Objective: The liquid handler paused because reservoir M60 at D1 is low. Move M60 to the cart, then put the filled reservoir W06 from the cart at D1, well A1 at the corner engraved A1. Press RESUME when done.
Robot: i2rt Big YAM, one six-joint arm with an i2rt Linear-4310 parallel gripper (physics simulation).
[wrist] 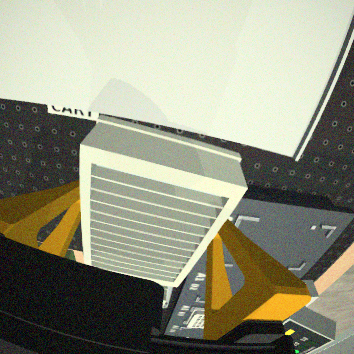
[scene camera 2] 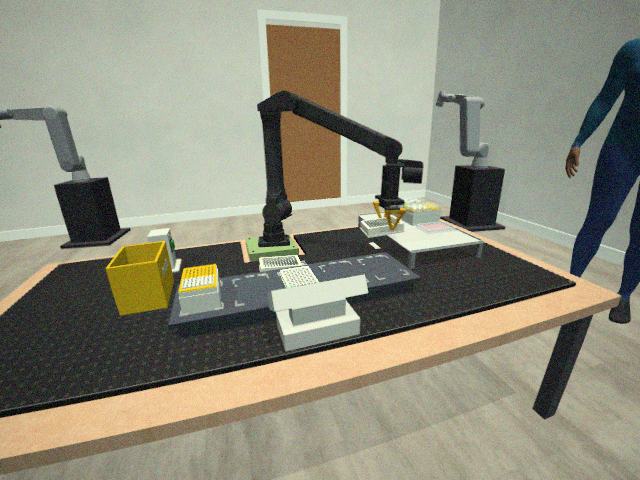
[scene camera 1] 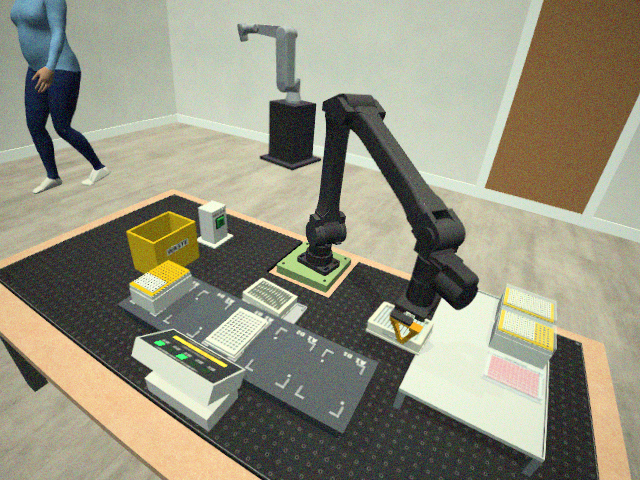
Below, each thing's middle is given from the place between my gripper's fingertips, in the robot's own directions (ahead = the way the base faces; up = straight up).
The pink plate (scene camera 1: pixel 525 381) lies 90 mm behind my hand, 230 mm to the left of it and 50 mm below it. Also, from my hand: yellow bin (scene camera 2: pixel 141 279) 140 mm ahead, 750 mm to the right, 50 mm below; white device (scene camera 1: pixel 213 223) 50 mm behind, 760 mm to the right, 50 mm below.
